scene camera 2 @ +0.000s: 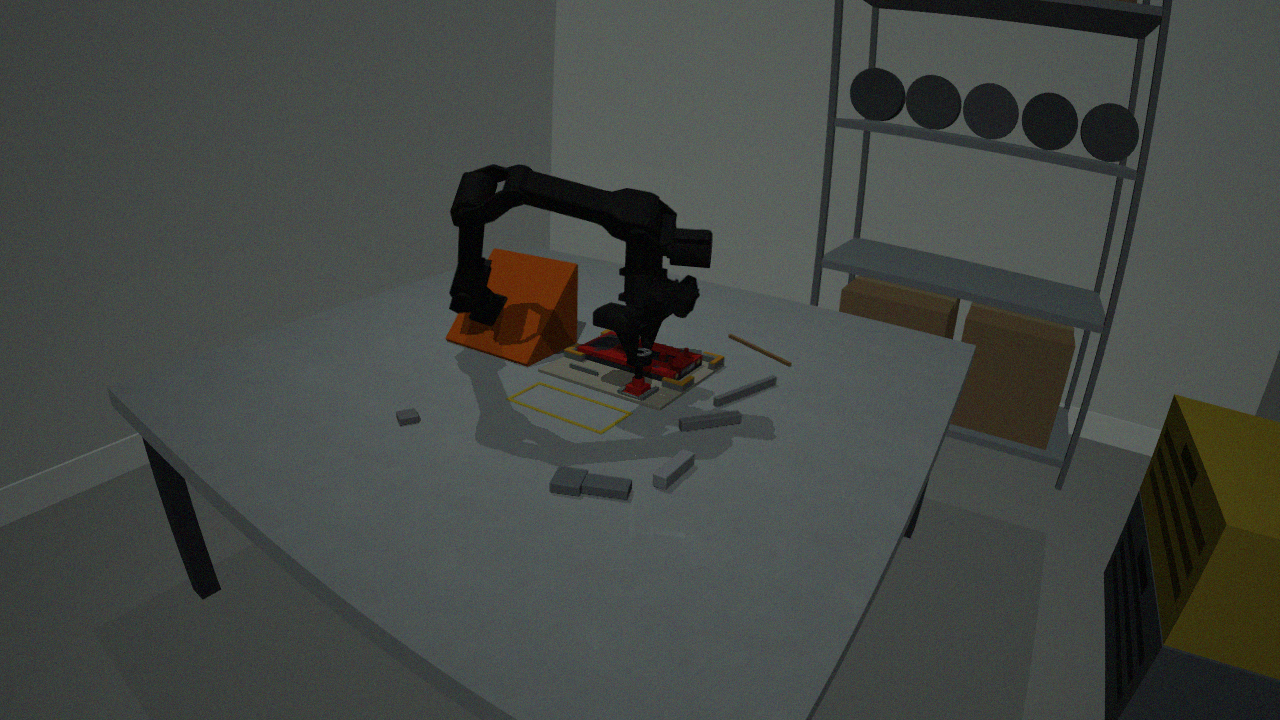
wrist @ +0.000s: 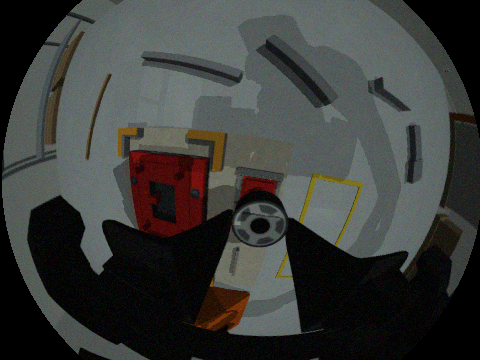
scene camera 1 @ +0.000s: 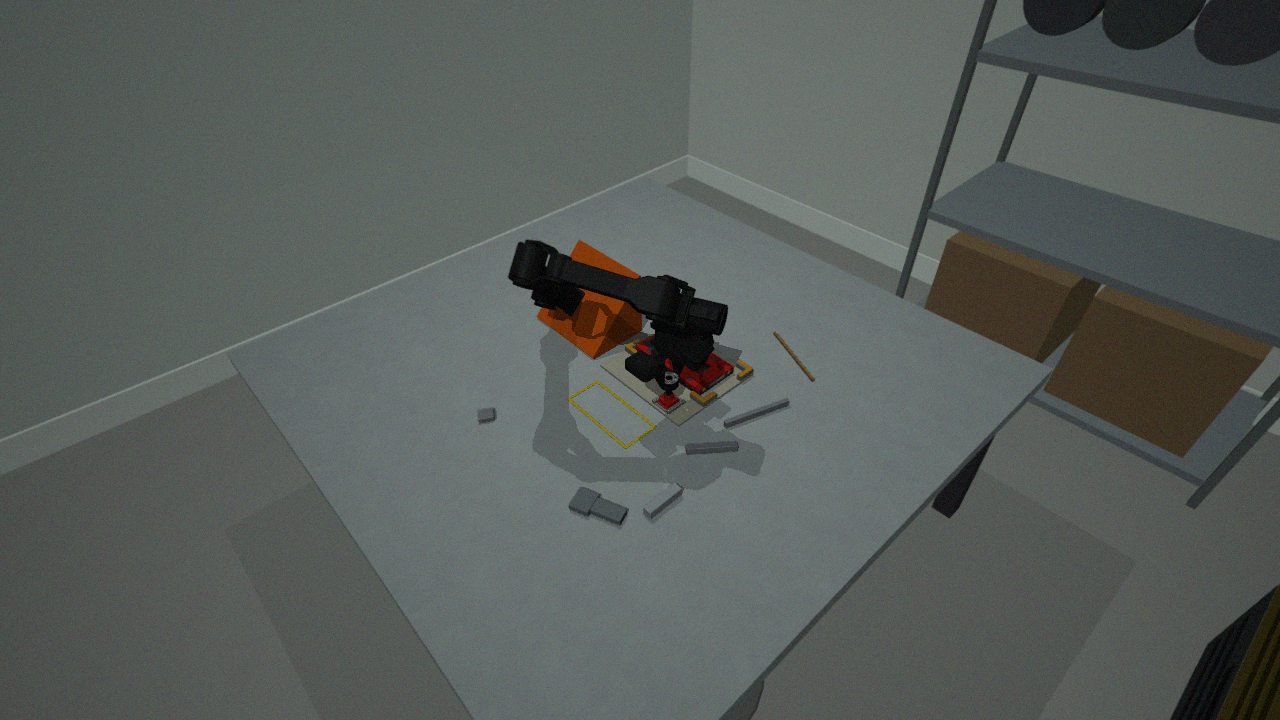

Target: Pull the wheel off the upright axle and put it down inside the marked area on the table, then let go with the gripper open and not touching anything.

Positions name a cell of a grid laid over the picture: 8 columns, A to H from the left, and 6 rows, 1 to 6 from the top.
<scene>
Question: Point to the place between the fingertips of my gripper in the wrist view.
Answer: E4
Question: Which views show my gripper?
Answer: Scene camera 2, the wrist view and scene camera 1: all of them.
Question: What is my gripper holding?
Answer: A wheel.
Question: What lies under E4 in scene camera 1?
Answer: My gripper.
</scene>
